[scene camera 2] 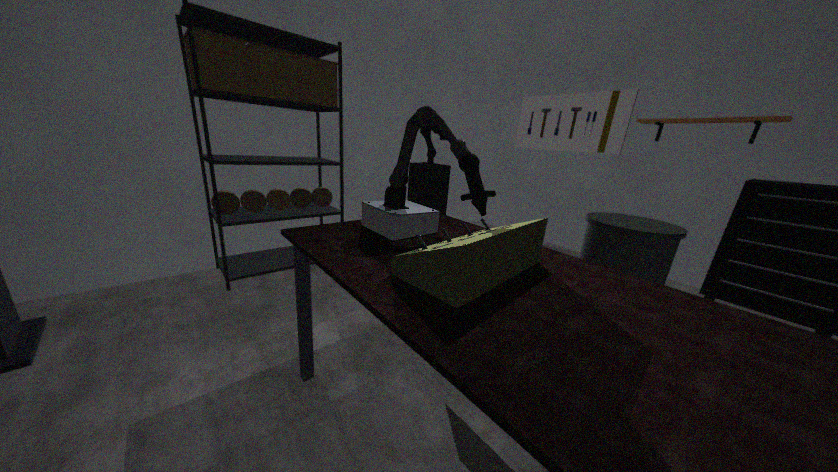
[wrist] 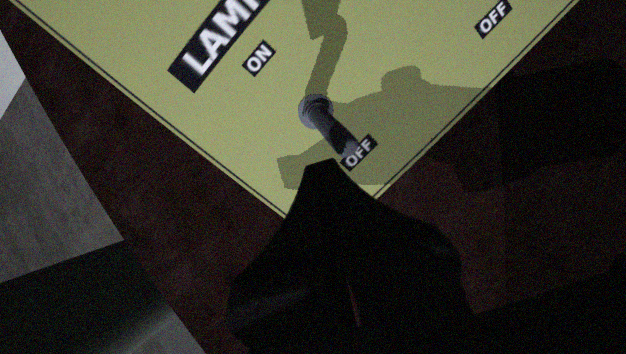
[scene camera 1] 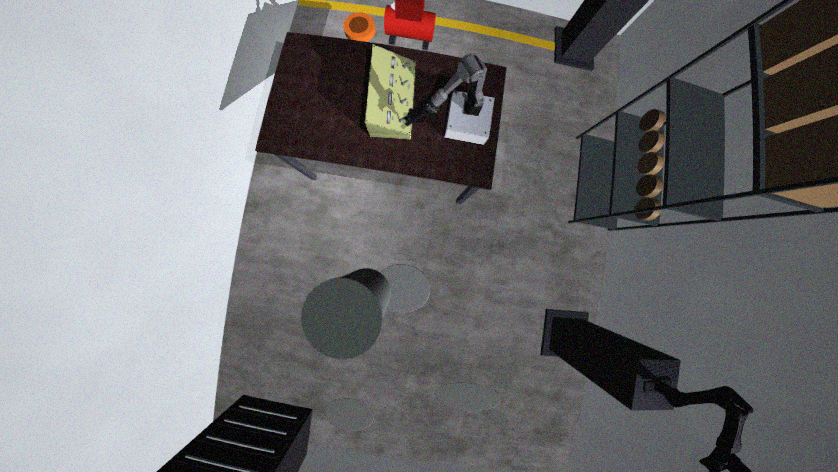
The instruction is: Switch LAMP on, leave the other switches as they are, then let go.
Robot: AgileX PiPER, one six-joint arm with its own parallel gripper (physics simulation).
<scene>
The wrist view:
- my gripper: 325, 179
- lamp switch: 345, 144
</scene>
